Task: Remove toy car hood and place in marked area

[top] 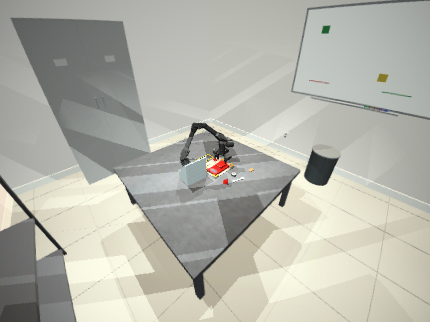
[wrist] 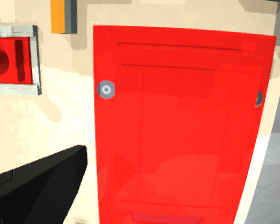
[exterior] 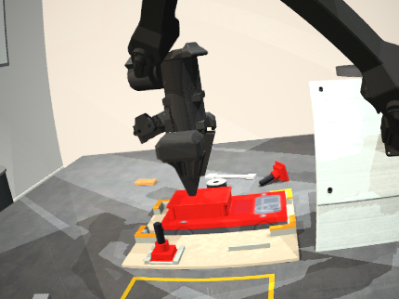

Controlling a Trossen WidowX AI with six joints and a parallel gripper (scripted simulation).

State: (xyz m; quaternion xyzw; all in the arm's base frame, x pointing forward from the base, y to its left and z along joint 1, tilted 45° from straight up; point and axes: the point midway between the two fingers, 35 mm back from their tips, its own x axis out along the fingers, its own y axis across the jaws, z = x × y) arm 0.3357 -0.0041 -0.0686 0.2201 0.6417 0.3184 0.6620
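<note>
Right now the hood is 3 cm below my gripper tip. Round my gripper tip: black wheel 16 cm to the right, 6 cm below, 2 cm ahead; then white wrench-like part 23 cm to the right, 7 cm below; then red-topped black peg 19 cm to the right, 11 cm behind, 5 cm below.
</note>
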